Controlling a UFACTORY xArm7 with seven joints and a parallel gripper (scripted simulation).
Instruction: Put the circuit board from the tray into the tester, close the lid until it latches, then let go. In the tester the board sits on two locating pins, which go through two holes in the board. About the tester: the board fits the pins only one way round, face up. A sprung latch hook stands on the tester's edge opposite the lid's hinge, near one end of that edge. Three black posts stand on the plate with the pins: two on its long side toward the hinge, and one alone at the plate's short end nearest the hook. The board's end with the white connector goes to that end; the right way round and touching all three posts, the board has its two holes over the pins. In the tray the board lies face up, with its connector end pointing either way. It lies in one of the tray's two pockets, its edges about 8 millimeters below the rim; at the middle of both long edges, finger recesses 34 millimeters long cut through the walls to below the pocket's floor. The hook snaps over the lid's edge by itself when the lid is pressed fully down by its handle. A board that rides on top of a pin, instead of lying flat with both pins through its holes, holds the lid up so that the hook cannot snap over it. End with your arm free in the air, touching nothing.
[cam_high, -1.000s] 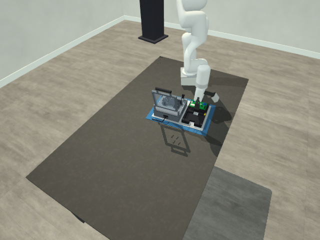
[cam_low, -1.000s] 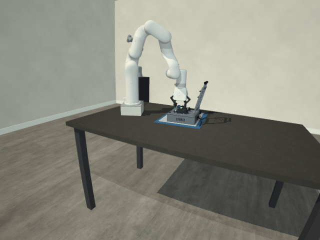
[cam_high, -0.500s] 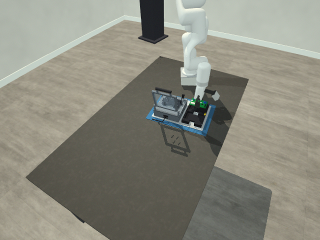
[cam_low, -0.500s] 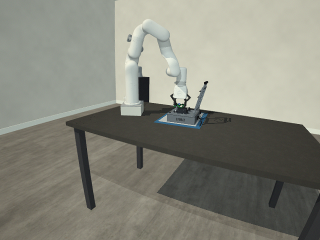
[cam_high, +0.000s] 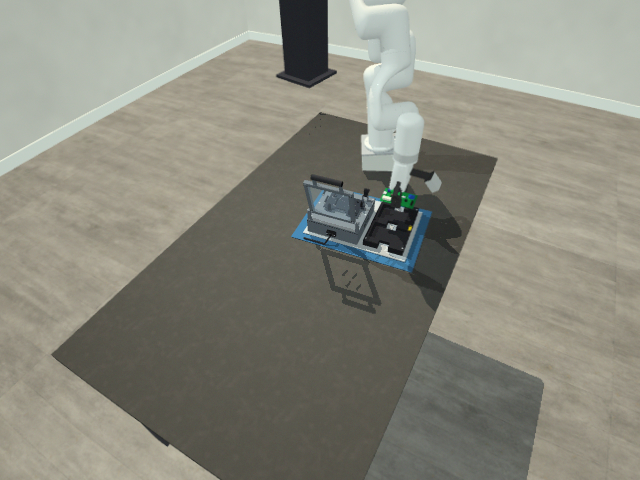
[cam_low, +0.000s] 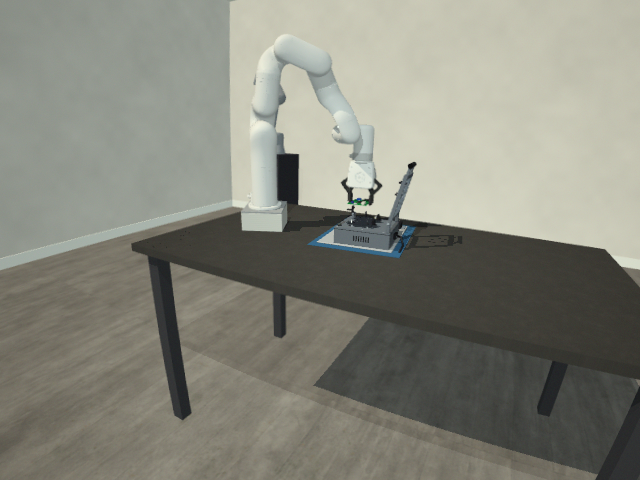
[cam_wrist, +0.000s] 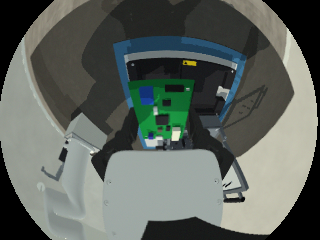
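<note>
My hand is 3 cm short of the latch hook, 11 cm to the left of it and 2 cm above it. From my hand the other things lie so: tester plate: 11 cm ahead, 14 cm to the right, 3 cm below; then tester: 12 cm ahead, 10 cm to the right, 1 cm above; then green circuit board: right at my hand.
</note>
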